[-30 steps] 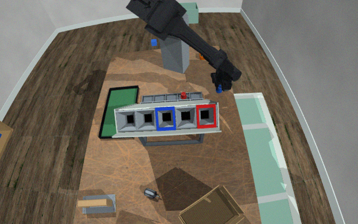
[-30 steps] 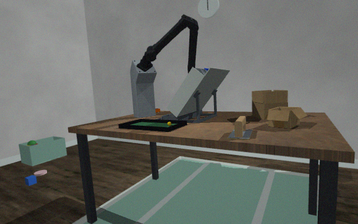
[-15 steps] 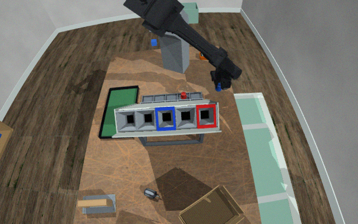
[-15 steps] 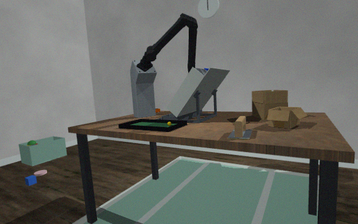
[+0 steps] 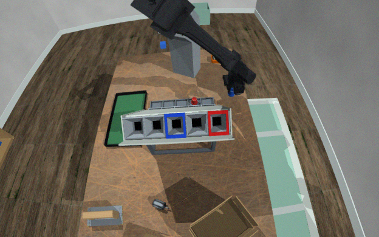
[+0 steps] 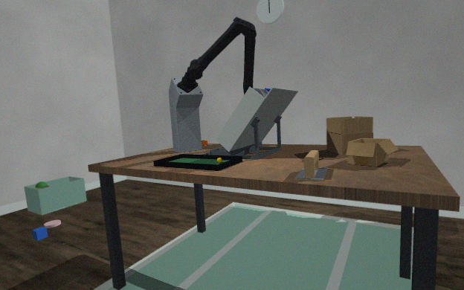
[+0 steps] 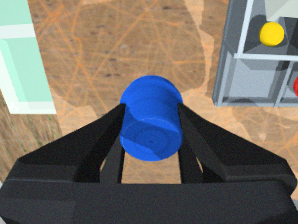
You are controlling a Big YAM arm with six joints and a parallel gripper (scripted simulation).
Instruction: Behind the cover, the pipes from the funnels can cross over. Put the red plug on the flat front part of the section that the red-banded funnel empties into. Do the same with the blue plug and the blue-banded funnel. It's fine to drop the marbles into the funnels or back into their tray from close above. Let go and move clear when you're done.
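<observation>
Now: hand 11 cm past the red plug, 17 cm to the left of it and 12 cm above it. Also, from my hand: blue plug 1 cm below; then cover 4 cm ahead, 30 cm to the right, 6 cm above; then green marble tray 18 cm behind, 57 cm to the right, 14 cm below.
</observation>
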